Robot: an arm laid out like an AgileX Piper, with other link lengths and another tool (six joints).
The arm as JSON. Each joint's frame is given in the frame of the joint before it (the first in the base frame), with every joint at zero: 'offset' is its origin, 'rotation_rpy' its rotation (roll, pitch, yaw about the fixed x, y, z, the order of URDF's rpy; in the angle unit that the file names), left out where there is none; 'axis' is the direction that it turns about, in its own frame. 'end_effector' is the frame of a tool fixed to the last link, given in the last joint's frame.
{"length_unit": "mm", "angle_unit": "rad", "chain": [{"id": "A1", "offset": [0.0, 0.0, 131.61], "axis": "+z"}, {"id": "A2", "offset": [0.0, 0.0, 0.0], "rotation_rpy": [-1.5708, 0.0, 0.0], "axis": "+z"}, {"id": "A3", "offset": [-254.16, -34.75, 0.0], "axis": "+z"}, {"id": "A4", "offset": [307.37, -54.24, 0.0], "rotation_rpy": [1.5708, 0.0, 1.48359], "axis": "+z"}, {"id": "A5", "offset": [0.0, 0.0, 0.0], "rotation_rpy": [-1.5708, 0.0, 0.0], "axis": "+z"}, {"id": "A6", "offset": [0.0, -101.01, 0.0], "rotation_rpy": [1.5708, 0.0, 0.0], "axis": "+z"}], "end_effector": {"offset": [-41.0, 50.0, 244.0], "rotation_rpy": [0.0, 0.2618, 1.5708]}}
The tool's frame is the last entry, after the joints.
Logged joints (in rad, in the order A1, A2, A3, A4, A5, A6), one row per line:
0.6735, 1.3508, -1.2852, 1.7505, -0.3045, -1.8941
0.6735, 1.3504, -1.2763, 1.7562, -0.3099, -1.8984
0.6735, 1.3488, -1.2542, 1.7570, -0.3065, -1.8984
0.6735, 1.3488, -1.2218, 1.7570, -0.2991, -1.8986
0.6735, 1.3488, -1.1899, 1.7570, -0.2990, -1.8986
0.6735, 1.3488, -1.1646, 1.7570, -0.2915, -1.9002
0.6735, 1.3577, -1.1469, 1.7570, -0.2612, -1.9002
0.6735, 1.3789, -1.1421, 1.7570, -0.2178, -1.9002
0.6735, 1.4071, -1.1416, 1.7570, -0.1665, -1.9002
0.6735, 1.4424, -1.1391, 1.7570, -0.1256, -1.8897
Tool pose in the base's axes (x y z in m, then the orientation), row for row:
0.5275, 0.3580, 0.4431, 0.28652, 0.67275, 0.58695, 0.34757
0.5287, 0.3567, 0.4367, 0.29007, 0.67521, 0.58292, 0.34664
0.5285, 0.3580, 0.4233, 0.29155, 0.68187, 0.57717, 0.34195
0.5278, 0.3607, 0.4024, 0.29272, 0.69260, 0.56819, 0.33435
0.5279, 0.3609, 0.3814, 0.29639, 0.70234, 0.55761, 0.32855
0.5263, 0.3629, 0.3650, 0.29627, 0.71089, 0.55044, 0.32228
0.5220, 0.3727, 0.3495, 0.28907, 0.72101, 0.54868, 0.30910
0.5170, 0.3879, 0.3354, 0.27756, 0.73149, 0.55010, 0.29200
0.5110, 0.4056, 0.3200, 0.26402, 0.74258, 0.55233, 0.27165
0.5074, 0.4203, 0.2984, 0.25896, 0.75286, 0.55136, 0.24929
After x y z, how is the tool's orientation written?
As a quaternion, x y z w.
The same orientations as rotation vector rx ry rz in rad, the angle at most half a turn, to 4 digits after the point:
0.7430, 1.7447, 1.5221
0.7526, 1.7518, 1.5124
0.7581, 1.7731, 1.5009
0.7640, 1.8077, 1.4830
0.7758, 1.8383, 1.4595
0.7778, 1.8664, 1.4451
0.7639, 1.9053, 1.4499
0.7397, 1.9495, 1.4661
0.7109, 1.9995, 1.4872
0.7053, 2.0506, 1.5017

